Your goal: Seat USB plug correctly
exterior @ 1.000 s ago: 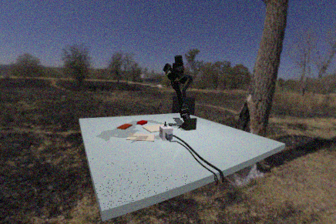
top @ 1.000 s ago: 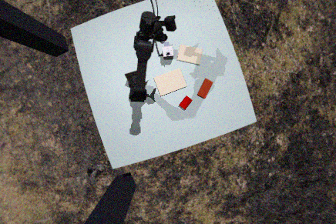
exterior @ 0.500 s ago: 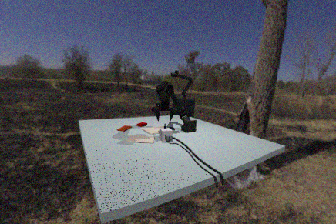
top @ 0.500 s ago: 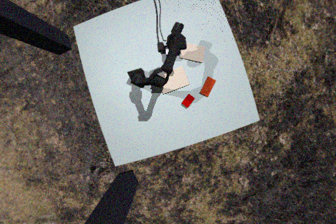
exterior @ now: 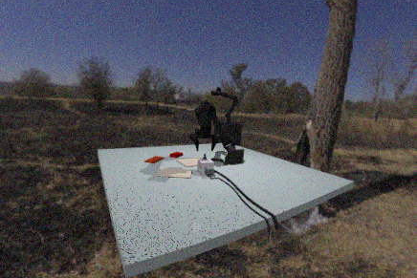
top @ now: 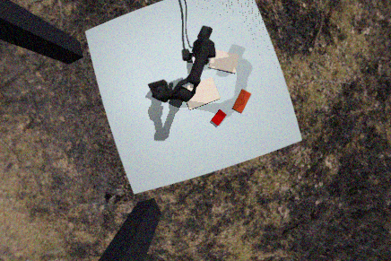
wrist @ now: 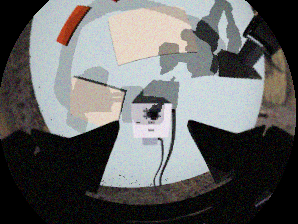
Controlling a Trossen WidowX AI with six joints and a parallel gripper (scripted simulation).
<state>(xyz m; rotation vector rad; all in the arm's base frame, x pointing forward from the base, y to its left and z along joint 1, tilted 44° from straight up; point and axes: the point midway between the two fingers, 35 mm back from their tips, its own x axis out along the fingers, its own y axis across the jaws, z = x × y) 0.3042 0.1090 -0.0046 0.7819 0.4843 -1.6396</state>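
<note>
The dark USB plug lies 40 mm below my gripper tip. Round my gripper tip: orange block: 340 mm to the right, 190 mm ahead, 130 mm below; then red block: 390 mm to the right, 120 mm below.
</note>
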